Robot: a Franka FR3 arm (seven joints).
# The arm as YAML. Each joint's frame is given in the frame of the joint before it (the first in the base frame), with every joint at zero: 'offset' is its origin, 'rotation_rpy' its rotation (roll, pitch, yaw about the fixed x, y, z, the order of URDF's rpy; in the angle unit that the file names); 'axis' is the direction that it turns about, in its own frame. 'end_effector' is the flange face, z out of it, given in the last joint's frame.
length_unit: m
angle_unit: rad
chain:
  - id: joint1
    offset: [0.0, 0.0, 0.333]
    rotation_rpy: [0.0, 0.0, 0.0]
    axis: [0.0, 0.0, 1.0]
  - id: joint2
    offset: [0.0, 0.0, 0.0]
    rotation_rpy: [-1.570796, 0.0, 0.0]
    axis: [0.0, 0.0, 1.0]
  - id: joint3
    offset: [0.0, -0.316, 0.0]
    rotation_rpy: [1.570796, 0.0, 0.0]
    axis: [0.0, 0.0, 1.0]
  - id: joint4
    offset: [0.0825, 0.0, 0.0]
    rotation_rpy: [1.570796, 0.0, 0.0]
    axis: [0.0, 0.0, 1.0]
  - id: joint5
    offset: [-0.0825, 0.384, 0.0]
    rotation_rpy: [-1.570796, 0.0, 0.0]
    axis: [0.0, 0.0, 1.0]
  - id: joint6
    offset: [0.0, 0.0, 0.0]
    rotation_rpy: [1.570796, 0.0, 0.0]
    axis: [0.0, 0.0, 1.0]
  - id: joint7
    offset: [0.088, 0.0, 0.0]
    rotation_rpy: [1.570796, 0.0, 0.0]
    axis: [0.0, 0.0, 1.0]
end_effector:
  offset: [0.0, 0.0, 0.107]
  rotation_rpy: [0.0, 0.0, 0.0]
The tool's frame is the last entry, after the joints.
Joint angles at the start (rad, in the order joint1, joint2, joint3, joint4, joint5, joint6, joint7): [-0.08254, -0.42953, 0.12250, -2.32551, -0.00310, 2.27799, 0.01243]
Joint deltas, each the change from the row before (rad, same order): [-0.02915, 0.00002, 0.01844, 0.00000, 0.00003, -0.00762, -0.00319]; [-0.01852, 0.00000, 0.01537, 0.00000, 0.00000, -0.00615, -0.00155]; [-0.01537, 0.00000, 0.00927, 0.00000, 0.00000, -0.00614, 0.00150]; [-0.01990, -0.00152, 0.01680, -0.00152, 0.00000, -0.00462, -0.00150]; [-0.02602, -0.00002, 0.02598, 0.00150, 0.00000, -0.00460, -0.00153]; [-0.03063, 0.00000, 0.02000, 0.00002, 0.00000, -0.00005, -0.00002]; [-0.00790, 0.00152, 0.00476, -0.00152, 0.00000, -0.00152, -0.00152]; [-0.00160, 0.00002, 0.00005, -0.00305, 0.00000, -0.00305, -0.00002]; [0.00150, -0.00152, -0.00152, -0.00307, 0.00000, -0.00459, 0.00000]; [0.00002, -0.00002, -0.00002, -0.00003, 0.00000, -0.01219, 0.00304]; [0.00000, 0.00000, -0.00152, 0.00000, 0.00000, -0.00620, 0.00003]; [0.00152, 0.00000, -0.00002, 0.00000, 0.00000, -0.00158, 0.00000]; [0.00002, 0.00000, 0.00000, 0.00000, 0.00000, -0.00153, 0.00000]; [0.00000, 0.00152, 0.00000, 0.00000, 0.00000, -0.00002, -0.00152]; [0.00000, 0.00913, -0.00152, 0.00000, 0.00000, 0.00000, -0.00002]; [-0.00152, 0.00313, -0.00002, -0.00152, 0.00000, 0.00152, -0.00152]
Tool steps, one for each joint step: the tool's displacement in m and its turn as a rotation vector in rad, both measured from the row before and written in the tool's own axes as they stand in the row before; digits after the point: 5 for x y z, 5 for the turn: [-0.00075, 0.00403, 0.00146, -0.01168, -0.00915, 0.00549]; [-0.00062, 0.00073, 0.00111, -0.00759, -0.00725, 0.00036]; [-0.00062, 0.00235, 0.00105, -0.00606, -0.00714, 0.00660]; [-0.00093, 0.00065, 0.00104, -0.00838, -0.00603, 0.00037]; [0.00000, -0.00116, 0.00079, -0.01085, -0.00513, -0.00306]; [0.00010, 0.00391, 0.00136, -0.01187, -0.00277, 0.00874]; [-0.00051, 0.00121, 0.00191, -0.00268, -0.00527, 0.00111]; [-0.00119, 0.00070, 0.00169, -0.00055, -0.00628, 0.00143]; [-0.00142, 0.00008, 0.00095, 0.00025, -0.00604, 0.00013]; [-0.00132, 0.00001, 0.00107, -0.00007, -0.01220, 0.00304]; [-0.00066, 0.00075, 0.00055, 0.00012, -0.00620, 0.00154]; [-0.00018, -0.00067, 0.00007, 0.00045, -0.00143, -0.00142]; [-0.00016, -0.00001, 0.00013, -0.00001, -0.00153, -0.00002]; [0.00007, 0.00000, 0.00073, 0.00034, -0.00150, -0.00156]; [0.00043, 0.00072, 0.00436, 0.00220, -0.00890, 0.00123]; [-0.00009, 0.00069, 0.00210, 0.00026, -0.00319, -0.00014]
